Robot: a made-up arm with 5 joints.
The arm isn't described. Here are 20 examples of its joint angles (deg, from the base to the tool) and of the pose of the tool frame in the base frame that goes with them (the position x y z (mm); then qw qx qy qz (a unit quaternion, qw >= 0)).
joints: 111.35 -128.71 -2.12 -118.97 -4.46
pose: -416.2 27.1 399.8 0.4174 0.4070 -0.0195 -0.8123
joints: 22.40 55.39 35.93 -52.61 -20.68
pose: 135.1 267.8 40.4 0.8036 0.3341 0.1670 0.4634
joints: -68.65 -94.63 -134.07 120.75 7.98
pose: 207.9 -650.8 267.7 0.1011 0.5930 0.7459 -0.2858
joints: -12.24 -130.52 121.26 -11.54 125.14
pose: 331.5 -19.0 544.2 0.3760 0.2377 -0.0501 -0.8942
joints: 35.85 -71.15 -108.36 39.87 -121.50
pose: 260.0 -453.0 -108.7 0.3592 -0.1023 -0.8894 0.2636
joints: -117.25 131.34 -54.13 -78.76 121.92
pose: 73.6 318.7 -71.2 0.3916 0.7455 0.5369 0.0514
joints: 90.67 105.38 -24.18 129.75 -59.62
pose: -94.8 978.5 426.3 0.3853 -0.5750 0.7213 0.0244
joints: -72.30 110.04 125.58 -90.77 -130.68
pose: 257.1 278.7 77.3 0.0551 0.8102 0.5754 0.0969
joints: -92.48 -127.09 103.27 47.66 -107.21
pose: 608.4 -352.4 -136.5 0.1190 -0.0728 -0.9639 0.2266
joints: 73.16 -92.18 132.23 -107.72 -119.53
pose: 119.7 -19.5 103.0 0.5824 -0.2556 0.1025 -0.7648
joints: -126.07 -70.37 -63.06 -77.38 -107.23
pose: 39.6 -14.4 27.8 0.5931 -0.2464 0.2905 -0.7093
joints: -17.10 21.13 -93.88 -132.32 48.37
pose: -44.9 -74.7 -230.7 0.3195 0.5949 0.7372 0.0252
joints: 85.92 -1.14 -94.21 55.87 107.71
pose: 699.1 268.0 168.7 0.2754 -0.0662 0.1920 -0.9396
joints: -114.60 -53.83 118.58 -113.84 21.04
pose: -255.9 151.9 228.2 0.5739 0.1234 -0.1111 -0.8019
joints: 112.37 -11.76 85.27 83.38 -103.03
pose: 620.5 25.8 572.8 0.1695 -0.1750 0.0388 0.9691
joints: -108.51 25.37 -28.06 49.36 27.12
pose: -493.6 514.5 353.5 0.7298 -0.3727 0.5588 -0.1270
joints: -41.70 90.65 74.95 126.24 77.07
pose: 343.6 966.5 228.0 0.3973 0.3032 -0.2224 -0.8371
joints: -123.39 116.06 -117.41 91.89 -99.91
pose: 342.9 938.2 -100.6 0.4760 -0.3113 0.2804 -0.7732
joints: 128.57 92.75 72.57 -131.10 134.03
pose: -432.1 403.2 32.5 0.4119 0.7890 0.3342 0.3101
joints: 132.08 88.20 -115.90 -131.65 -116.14
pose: 215.6 407.9 157.8 0.0272 0.4347 0.8894 -0.1391
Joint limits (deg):
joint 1: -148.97..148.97
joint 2: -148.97..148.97
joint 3: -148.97..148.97
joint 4: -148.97..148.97
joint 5: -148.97..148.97
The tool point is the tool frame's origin. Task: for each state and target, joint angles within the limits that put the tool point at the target. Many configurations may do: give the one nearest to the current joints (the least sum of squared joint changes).
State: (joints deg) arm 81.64 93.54 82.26 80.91 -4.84
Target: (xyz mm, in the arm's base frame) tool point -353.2 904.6 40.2
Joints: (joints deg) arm 119.37 119.89 68.33 64.91 0.55
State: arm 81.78 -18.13 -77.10 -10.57 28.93
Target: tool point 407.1 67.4 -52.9
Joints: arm 70.69 -35.96 -69.50 7.60 28.25
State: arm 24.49 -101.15 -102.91 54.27 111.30
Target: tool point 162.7 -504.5 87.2
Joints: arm 24.43 -93.45 -100.79 32.98 108.81
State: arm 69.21 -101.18 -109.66 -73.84 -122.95
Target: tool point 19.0 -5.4 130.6
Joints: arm 63.24 -77.24 -99.32 -67.43 -111.99
